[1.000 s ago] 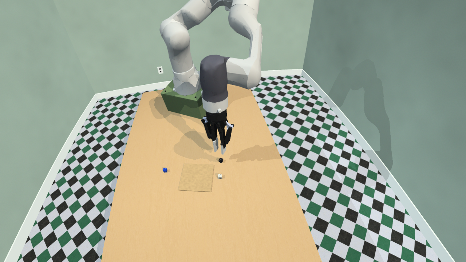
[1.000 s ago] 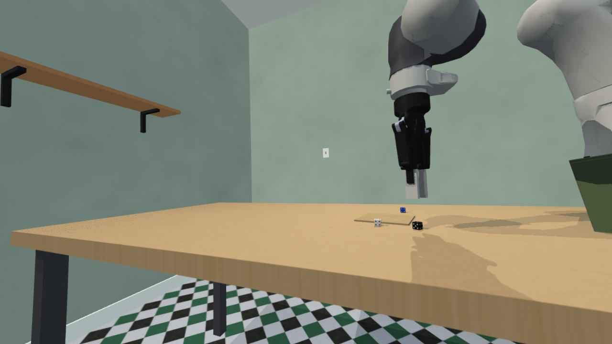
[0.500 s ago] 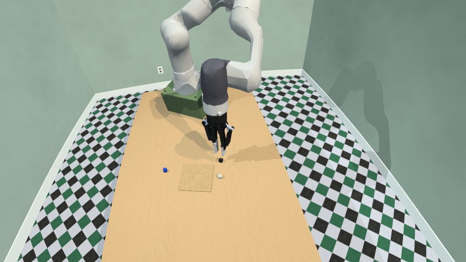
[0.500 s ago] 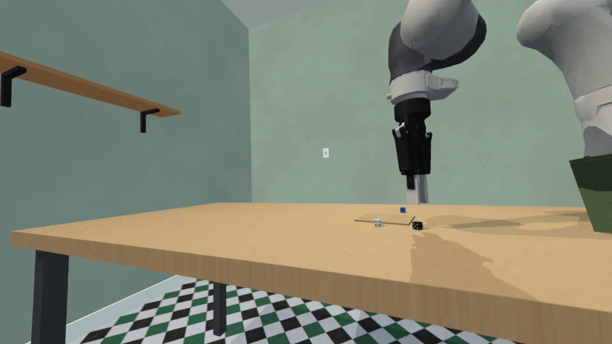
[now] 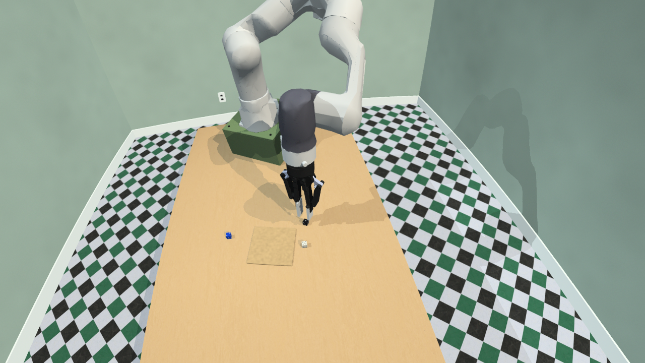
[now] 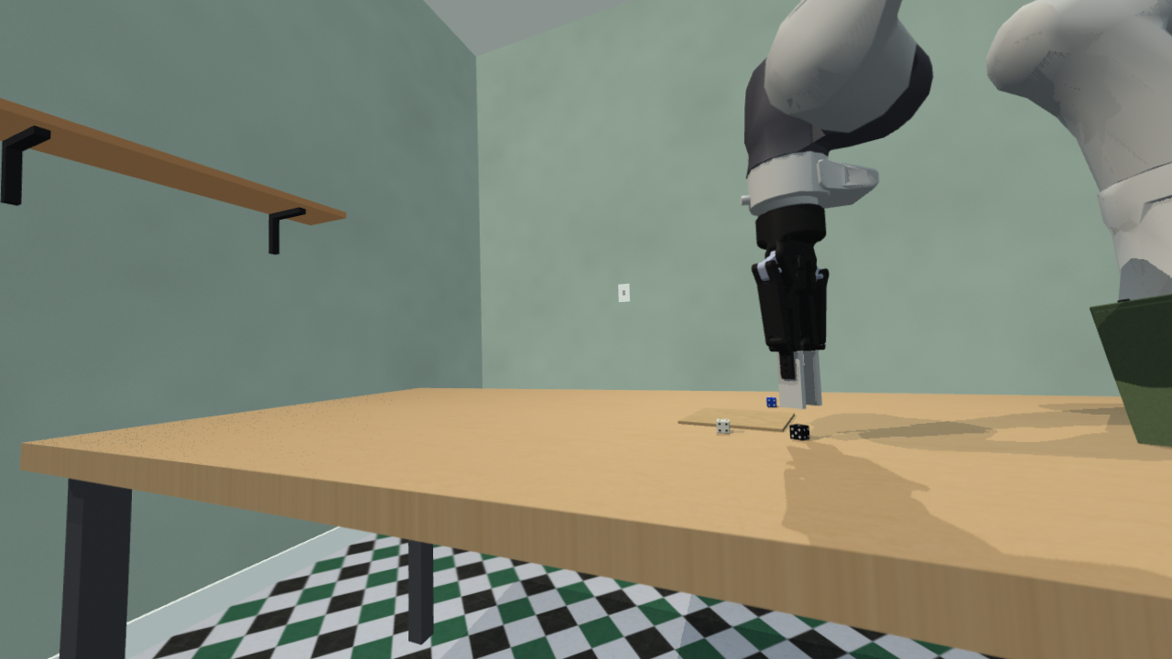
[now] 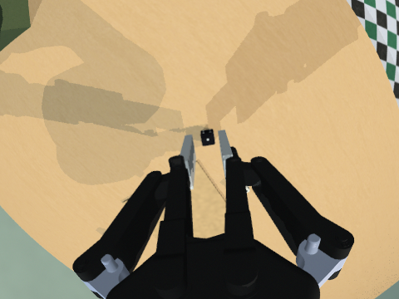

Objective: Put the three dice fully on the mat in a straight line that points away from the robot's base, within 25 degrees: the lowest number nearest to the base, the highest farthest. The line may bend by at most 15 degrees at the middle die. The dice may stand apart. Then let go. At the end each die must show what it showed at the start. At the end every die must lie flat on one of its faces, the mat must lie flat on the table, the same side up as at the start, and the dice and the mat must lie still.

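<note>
Right now the black die is 6 cm below my hand. Also, from my hand: blue die 26 cm to the right, 6 cm below, 3 cm ahead; tan mat 11 cm to the right, 8 cm ahead, 7 cm below; white die 9 cm ahead, 6 cm below, 1 cm to the right.
</note>
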